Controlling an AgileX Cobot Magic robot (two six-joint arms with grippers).
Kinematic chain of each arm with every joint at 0, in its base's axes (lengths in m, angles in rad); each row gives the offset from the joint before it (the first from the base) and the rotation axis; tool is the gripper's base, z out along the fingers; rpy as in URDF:
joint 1: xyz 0 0 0.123 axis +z
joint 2: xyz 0 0 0 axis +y
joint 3: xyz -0.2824 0 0.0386 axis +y
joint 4: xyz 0.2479 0 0.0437 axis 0.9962 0 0.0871
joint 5: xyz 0 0 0 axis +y
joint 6: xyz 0.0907 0 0.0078 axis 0.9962 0 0.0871
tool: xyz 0 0 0 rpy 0 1.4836 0
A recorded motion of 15 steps. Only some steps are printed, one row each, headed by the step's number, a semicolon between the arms.
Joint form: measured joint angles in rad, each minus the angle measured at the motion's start. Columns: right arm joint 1, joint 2, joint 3, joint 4, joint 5, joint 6; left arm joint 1, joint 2, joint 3, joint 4, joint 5, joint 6.
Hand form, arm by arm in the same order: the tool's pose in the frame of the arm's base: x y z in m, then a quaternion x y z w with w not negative. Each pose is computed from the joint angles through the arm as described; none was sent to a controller.
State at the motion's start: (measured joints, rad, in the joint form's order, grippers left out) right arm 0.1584 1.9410 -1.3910 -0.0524 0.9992 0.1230; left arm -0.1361 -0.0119 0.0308 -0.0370 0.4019 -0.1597
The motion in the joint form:
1: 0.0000 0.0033 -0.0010 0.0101 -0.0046 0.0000; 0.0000 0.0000 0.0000 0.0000 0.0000 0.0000
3: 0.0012 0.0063 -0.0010 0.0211 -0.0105 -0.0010; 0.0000 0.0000 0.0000 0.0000 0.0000 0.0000
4: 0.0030 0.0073 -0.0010 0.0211 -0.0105 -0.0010; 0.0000 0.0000 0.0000 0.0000 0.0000 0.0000
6: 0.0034 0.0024 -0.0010 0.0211 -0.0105 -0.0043; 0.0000 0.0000 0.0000 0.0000 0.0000 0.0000
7: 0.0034 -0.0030 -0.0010 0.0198 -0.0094 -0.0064; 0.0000 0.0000 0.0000 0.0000 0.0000 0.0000
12: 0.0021 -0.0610 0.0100 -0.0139 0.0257 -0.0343; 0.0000 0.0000 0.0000 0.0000 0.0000 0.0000
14: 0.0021 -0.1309 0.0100 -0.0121 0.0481 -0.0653; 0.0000 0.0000 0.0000 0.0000 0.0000 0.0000
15: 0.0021 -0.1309 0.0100 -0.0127 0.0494 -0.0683; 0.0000 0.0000 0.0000 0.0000 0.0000 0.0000
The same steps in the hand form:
1: 0.3787 0.0572 0.1886 -0.02819 0.99789 -0.01038 0.05753; 0.0512 -0.0083 0.1673 -0.01928 0.81438 -0.10104 0.57114
3: 0.3792 0.0586 0.1874 -0.02661 0.99793 -0.00541 0.05830; 0.0512 -0.0083 0.1673 -0.01928 0.81438 -0.10104 0.57114
4: 0.3791 0.0593 0.1871 -0.02752 0.99793 -0.00543 0.05781; 0.0512 -0.0083 0.1673 -0.01928 0.81438 -0.10104 0.57114
6: 0.3788 0.0594 0.1889 -0.02932 0.99774 -0.00519 0.06022; 0.0512 -0.0083 0.1673 -0.01928 0.81438 -0.10104 0.57114
7: 0.3783 0.0592 0.1910 -0.03065 0.99756 -0.00554 0.06242; 0.0512 -0.0083 0.1673 -0.01928 0.81438 -0.10104 0.57114
12: 0.3694 0.0546 0.2099 -0.05105 0.99601 -0.02087 0.07010; 0.0512 -0.0083 0.1673 -0.01928 0.81438 -0.10104 0.57114
14: 0.3605 0.0532 0.2354 -0.06464 0.99335 -0.01923 0.09327; 0.0512 -0.0083 0.1673 -0.01928 0.81438 -0.10104 0.57114
15: 0.3604 0.0531 0.2354 -0.06624 0.99330 -0.01972 0.09263; 0.0512 -0.0083 0.1673 -0.01928 0.81438 -0.10104 0.57114

